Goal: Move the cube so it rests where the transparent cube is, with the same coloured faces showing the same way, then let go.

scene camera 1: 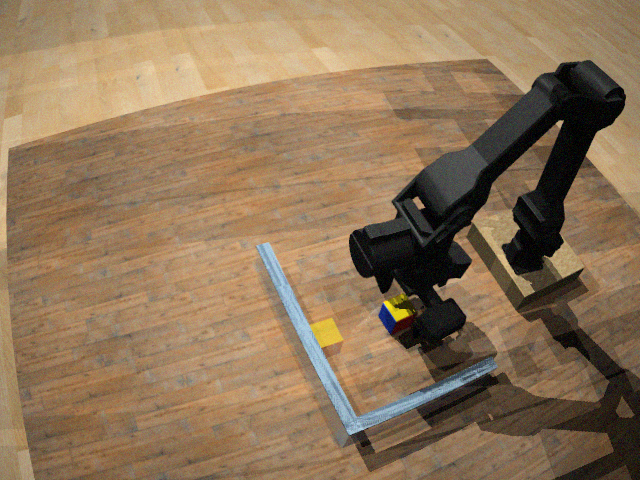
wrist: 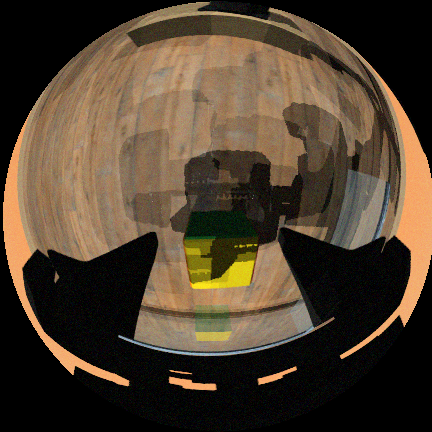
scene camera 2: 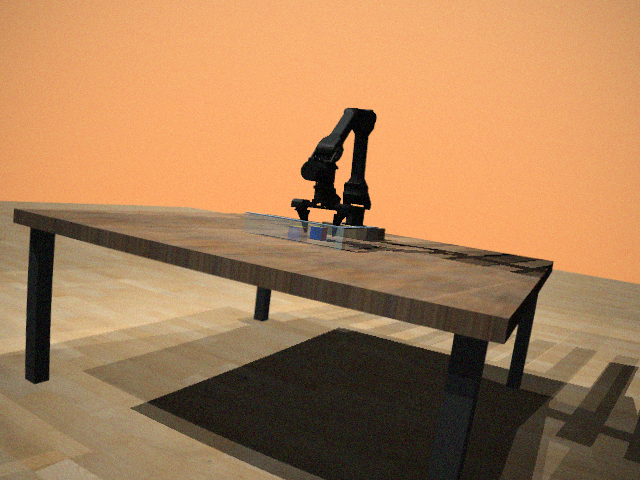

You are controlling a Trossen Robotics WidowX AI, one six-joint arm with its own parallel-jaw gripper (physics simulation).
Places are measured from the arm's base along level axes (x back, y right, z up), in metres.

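Pixels of known places: gripper, fingertip midpoint: [scene camera 1: 400, 314] [wrist: 218, 236]; arm's base at its link origin: [scene camera 1: 522, 257] [scene camera 2: 354, 225].
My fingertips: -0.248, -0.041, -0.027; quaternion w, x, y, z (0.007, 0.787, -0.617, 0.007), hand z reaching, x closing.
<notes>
Ahead of a thing's pixels: the offset from my fingertips to its top centre, as dx, dy, dz.
The cube @[-0.006, -0.001, +0.025] [scene camera 1: 397, 314] [scene camera 2: 317, 233] [wrist: 221, 262] stands flat on the table. In scene camera 1 its top is yellow, with a blue face on the left and a red face on the right. In the wrist view its green face is nearest the top of the picture. The transparent cube @[-0.127, -0.021, +0.025] [scene camera 1: 327, 333] [scene camera 2: 295, 233] [wrist: 213, 320] stands apart from it beside the long wall, yellow on top, with a see-through green face in the wrist view. My gripper [scene camera 1: 397, 316] [scene camera 2: 320, 231] [wrist: 218, 236] points down and is open, its fingers low on either side of the cube, with gaps showing in the wrist view.
A low clear wall with a pale blue top edge [scene camera 1: 289, 299] [wrist: 215, 354] runs beside the transparent cube. It meets a shorter wall [scene camera 1: 423, 395] at a corner. The arm's base stands on a tan block [scene camera 1: 566, 258] [scene camera 2: 375, 234] at the right in both scene views.
</notes>
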